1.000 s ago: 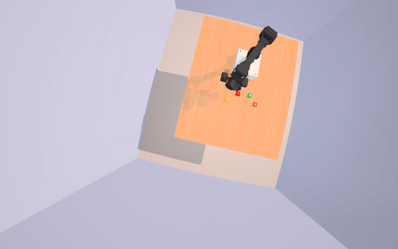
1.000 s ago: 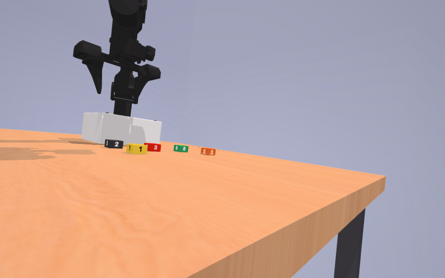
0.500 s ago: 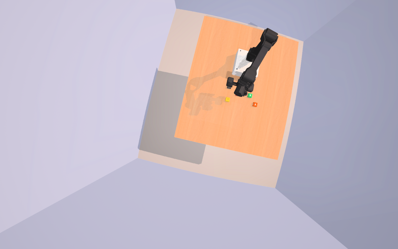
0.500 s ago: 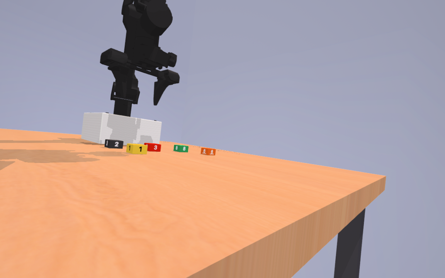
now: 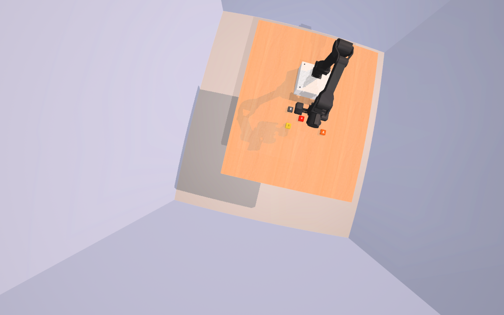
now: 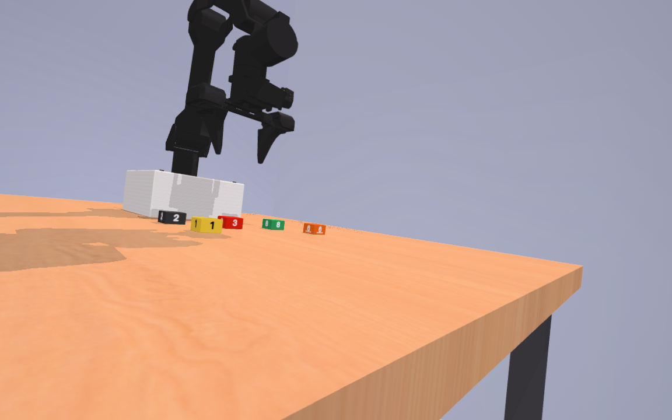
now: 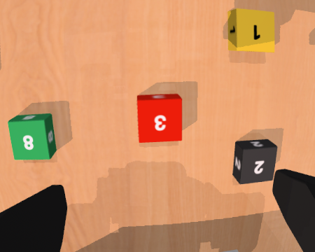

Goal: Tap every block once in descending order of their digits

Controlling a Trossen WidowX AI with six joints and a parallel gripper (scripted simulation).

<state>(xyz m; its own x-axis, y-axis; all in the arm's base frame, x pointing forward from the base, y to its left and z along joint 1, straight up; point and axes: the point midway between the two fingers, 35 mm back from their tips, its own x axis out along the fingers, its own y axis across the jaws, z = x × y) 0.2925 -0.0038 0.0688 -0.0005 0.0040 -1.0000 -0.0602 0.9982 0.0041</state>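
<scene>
My gripper tip is 110 mm above the green block, 100 mm to the right of it and 20 mm past it. From my gripper tip the other things lie so: red block 110 mm below; yellow block 110 mm below, 70 mm to the right, 70 mm ahead; black block 110 mm below, 90 mm to the right, 40 mm behind.
</scene>
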